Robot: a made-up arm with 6 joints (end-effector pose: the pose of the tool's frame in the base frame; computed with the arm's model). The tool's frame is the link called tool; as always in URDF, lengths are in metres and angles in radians. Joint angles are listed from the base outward.
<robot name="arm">
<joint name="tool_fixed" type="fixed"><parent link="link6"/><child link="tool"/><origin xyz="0 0 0" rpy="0 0 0"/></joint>
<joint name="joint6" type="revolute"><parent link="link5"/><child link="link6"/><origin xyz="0 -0.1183 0" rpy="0 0 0"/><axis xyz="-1 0 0"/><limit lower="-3.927" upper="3.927"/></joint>
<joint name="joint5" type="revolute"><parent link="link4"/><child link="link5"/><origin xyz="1.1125 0 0" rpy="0 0 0"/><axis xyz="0 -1 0"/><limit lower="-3.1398" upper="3.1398"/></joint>
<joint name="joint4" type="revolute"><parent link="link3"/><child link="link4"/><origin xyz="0 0 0" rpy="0 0 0"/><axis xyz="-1 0 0"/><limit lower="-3.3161" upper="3.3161"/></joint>
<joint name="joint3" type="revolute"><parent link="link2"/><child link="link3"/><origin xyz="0 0 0.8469" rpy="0 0 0"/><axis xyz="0 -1 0"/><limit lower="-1.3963" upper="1.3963"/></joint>
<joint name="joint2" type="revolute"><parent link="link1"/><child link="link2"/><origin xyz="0 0 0" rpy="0 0 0"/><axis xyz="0 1 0"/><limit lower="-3.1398" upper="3.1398"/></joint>
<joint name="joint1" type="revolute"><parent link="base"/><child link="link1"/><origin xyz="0 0 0.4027" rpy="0 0 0"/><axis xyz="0 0 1"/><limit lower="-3.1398" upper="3.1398"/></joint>
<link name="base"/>
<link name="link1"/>
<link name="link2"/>
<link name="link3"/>
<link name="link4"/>
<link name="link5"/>
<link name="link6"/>
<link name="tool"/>
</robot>
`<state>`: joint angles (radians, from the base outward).
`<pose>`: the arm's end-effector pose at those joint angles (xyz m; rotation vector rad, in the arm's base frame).
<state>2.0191 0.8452 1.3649 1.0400 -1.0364 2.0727</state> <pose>-0.6172 1.4215 1.6057 -2.5210 -1.6525 0.3371</pose>
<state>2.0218 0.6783 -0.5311 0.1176 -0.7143 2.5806</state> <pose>-0.3030 0.8952 0.0264 1.1062 0.8415 -1.1693</pose>
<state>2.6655 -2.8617 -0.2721 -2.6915 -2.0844 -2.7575</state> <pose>0.9771 -0.6237 0.2160 1.9890 -0.7483 -2.2665</pose>
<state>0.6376 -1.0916 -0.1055 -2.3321 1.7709 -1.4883</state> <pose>-0.1017 0.0263 1.6736 -1.9525 0.6892 0.3876</pose>
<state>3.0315 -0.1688 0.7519 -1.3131 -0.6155 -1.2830</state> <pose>-0.6151 0.0983 2.0539 0.2843 -2.1024 -0.9822</pose>
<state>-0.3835 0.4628 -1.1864 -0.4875 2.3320 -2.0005</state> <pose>0.1795 -0.1851 0.0558 1.4737 -1.1401 0.0968</pose>
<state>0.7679 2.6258 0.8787 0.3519 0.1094 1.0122</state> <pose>0.2661 0.1026 -1.4364 -1.5691 0.9550 1.6758</pose>
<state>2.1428 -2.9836 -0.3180 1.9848 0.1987 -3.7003</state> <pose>0.5943 -1.0110 -0.0201 -1.4489 0.3852 -1.3584</pose>
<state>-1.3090 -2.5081 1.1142 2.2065 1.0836 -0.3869</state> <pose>-0.3058 1.4127 -0.8787 1.2254 0.4120 1.0246</pose>
